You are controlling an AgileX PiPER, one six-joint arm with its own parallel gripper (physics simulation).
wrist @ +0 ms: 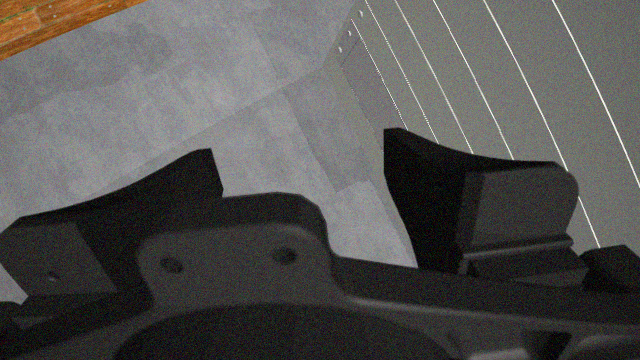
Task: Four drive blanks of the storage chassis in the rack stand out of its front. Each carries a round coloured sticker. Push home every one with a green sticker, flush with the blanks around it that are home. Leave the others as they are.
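Observation:
My gripper is open, with its two dark fingers wide apart and no object between them. The right finger overlaps the view of the rack's grey panels, which fill the right side and are divided by thin white lines. I cannot tell how far the finger is from them. The storage chassis, its drive blanks and the round stickers do not show in this view.
A grey floor lies below and to the left of the rack. Small round screw heads line the left edge of the panels. A strip of orange-brown wood crosses the top left corner.

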